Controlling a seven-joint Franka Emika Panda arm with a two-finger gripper.
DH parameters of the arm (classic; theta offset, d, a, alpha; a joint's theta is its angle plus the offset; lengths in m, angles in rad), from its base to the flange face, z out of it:
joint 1: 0 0.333 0 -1.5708
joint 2: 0 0 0 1.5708
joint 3: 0 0.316 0.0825 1.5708
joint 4: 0 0 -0.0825 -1.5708
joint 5: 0 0.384 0 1.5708
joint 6: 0 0 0.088 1.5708
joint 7: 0 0.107 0 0
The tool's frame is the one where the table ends.
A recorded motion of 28 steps. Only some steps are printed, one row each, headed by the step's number.
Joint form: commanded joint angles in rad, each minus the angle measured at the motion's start. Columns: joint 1, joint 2, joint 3, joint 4, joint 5, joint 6, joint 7.
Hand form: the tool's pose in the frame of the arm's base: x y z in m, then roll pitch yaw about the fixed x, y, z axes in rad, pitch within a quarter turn. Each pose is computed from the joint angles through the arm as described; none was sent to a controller.
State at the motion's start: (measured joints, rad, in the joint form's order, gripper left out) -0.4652 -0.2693 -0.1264 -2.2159 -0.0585 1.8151 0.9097
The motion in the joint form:
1: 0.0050 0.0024 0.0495 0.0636 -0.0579 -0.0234 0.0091
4: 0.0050 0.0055 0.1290 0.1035 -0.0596 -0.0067 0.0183
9: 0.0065 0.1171 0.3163 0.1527 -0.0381 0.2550 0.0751
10: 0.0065 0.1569 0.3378 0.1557 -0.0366 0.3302 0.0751
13: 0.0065 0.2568 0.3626 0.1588 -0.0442 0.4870 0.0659
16: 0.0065 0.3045 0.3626 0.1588 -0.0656 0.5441 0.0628
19: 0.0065 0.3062 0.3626 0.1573 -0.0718 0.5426 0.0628
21: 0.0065 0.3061 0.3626 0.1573 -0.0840 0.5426 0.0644
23: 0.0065 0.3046 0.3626 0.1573 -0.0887 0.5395 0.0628
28: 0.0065 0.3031 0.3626 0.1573 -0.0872 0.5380 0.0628
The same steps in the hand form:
1: 0.3932 -0.2482 0.5044 3.0108 -0.0140 -1.4204
4: 0.4200 -0.2177 0.5237 3.0394 -0.0662 -1.3522
9: 0.5084 -0.1410 0.5147 -3.0796 -0.1846 -1.2196
10: 0.5251 -0.1333 0.5028 -3.0427 -0.1995 -1.1971
13: 0.5559 -0.1276 0.4671 -2.9820 -0.2204 -1.1567
16: 0.5658 -0.1307 0.4468 -2.9770 -0.2308 -1.1391
19: 0.5655 -0.1308 0.4449 -2.9839 -0.2320 -1.1346
21: 0.5655 -0.1309 0.4450 -2.9901 -0.2402 -1.1285
23: 0.5651 -0.1309 0.4455 -2.9948 -0.2431 -1.1239
28: 0.5648 -0.1308 0.4462 -2.9942 -0.2425 -1.1250

